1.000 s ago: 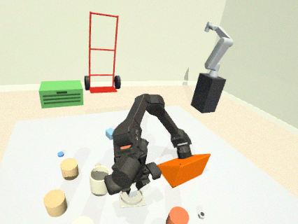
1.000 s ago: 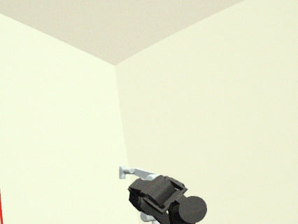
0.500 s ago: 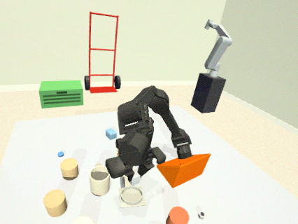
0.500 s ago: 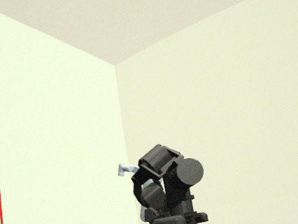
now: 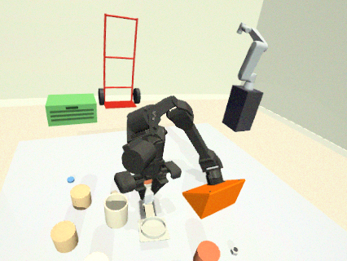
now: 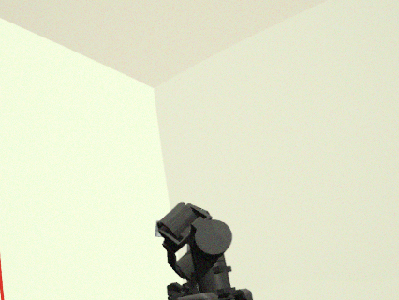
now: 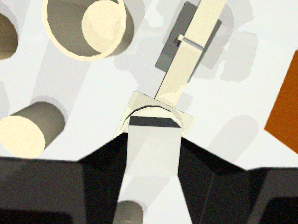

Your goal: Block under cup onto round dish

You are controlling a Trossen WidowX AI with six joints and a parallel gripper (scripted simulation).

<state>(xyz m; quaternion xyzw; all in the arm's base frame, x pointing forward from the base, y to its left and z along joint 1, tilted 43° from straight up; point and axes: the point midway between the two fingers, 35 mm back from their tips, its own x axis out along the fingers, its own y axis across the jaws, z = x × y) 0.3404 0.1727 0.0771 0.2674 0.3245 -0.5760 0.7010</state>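
Now: gripper tip 13 cm past the pale round dish, 31 cm to the left of it and 17 cm above it. The rest, counted from my gripper tip: beige mug 8 cm ahead, 7 cm to the right, 13 cm below; orange cup 14 cm behind, 19 cm to the left, 13 cm below; white block 1 cm above.
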